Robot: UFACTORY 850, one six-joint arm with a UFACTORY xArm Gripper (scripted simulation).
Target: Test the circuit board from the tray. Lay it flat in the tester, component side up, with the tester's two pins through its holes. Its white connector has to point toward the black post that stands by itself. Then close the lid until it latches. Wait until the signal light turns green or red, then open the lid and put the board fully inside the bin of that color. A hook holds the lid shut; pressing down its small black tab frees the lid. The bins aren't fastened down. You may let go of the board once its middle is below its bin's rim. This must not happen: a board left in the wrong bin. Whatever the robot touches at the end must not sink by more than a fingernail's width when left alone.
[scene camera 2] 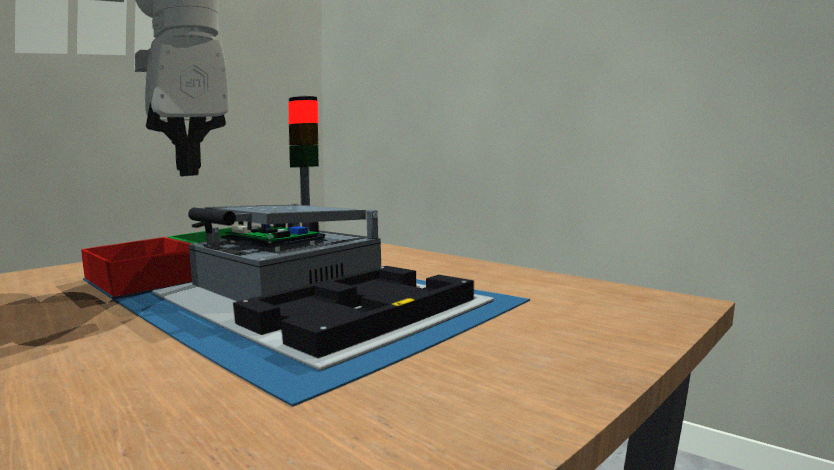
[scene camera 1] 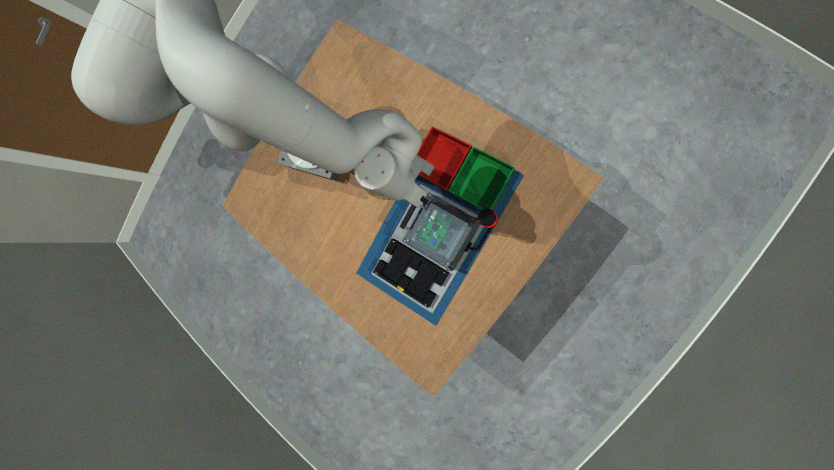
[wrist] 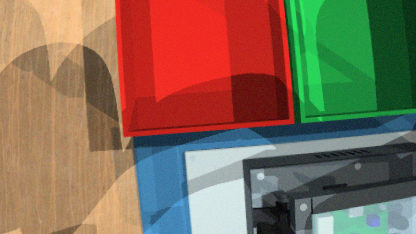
Path:
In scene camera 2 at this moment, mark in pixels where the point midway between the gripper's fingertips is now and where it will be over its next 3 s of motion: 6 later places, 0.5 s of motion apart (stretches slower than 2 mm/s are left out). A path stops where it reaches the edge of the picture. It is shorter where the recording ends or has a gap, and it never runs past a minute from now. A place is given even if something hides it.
My gripper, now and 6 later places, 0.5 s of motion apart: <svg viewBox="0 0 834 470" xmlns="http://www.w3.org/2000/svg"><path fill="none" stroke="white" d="M189 175L192 176L204 176L208 180L208 190L208 197L209 204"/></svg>

